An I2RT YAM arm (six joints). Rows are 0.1 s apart.
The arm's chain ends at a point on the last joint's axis. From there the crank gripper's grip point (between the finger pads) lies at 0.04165 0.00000 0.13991 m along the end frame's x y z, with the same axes.
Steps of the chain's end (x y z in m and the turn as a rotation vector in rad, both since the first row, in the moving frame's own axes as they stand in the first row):
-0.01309, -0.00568, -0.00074, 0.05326, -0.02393, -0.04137
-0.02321, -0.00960, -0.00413, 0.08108, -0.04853, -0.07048
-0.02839, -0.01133, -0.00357, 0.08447, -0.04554, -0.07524
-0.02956, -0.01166, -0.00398, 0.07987, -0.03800, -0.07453
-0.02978, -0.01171, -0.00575, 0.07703, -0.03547, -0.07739
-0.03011, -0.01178, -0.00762, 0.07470, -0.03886, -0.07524
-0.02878, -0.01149, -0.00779, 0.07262, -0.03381, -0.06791
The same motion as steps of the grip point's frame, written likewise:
-0.01664, -0.01480, -0.00003, 0.05326, -0.02393, -0.04137
-0.03054, -0.02369, -0.00286, 0.08108, -0.04853, -0.07048
-0.03535, -0.02609, -0.00245, 0.08447, -0.04554, -0.07524
-0.03543, -0.02577, -0.00307, 0.07987, -0.03800, -0.07453
-0.03530, -0.02554, -0.00490, 0.07703, -0.03547, -0.07739
-0.03608, -0.02519, -0.00662, 0.07470, -0.03886, -0.07524
-0.03397, -0.02435, -0.00694, 0.07262, -0.03381, -0.06791

